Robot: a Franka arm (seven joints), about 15 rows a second.
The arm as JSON. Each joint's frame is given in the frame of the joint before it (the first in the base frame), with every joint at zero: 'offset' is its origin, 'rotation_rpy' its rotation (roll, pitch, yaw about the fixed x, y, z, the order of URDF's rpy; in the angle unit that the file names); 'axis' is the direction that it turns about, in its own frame. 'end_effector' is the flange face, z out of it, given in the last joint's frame.
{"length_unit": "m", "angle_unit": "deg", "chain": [
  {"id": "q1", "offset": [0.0, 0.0, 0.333], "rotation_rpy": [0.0, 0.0, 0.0], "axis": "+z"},
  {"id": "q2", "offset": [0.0, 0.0, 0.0], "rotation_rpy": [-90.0, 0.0, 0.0], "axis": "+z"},
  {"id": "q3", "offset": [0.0, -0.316, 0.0], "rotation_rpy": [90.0, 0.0, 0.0], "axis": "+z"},
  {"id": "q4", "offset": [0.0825, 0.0, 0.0], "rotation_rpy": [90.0, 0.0, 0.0], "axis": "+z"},
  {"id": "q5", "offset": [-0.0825, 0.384, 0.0], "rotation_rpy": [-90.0, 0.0, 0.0], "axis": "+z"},
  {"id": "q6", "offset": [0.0, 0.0, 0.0], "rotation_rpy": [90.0, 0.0, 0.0], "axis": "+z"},
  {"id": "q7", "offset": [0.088, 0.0, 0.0], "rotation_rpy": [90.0, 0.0, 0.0], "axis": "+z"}
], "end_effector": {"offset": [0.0, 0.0, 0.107], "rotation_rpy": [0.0, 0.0, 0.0]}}
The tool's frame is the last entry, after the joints.
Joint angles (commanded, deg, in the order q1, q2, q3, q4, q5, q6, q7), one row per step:
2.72, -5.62, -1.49, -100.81, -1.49, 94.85, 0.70
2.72, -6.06, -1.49, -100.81, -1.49, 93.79, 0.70
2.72, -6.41, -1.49, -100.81, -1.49, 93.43, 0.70
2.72, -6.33, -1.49, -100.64, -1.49, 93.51, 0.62
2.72, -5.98, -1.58, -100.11, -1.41, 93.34, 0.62
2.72, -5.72, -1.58, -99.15, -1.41, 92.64, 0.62
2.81, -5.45, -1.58, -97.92, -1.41, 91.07, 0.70
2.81, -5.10, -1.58, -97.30, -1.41, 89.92, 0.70
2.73, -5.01, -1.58, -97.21, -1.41, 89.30, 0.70
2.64, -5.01, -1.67, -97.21, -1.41, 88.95, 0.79
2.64, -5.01, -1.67, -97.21, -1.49, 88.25, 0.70
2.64, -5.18, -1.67, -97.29, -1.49, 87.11, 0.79
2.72, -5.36, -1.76, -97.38, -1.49, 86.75, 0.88
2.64, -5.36, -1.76, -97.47, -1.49, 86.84, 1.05
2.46, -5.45, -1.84, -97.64, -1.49, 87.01, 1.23
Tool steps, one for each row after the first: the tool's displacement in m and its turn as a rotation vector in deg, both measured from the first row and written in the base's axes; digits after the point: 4 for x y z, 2 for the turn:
-0.0040, -0.0002, 0.0024, 0.00, 0.62, -0.02
-0.0063, -0.0003, 0.0051, 0.00, 0.63, -0.03
-0.0056, -0.0003, 0.0059, 0.01, 0.46, 0.05
-0.0038, -0.0009, 0.0068, 0.09, 0.45, -0.05
-0.0030, -0.0009, 0.0114, 0.08, 0.45, -0.07
-0.0037, -0.0002, 0.0167, 0.05, 1.06, -0.10
-0.0038, -0.0002, 0.0169, 0.02, 1.94, -0.13
-0.0045, -0.0009, 0.0159, 0.01, 2.56, -0.22
-0.0051, -0.0026, 0.0154, 0.01, 2.91, -0.50
-0.0065, -0.0028, 0.0144, -0.08, 3.61, -0.42
-0.0096, -0.0029, 0.0137, -0.10, 4.65, -0.54
-0.0113, -0.0031, 0.0141, -0.10, 4.92, -0.65
-0.0112, -0.0038, 0.0135, -0.10, 4.92, -0.89
-0.0114, -0.0062, 0.0132, -0.09, 4.83, -1.33

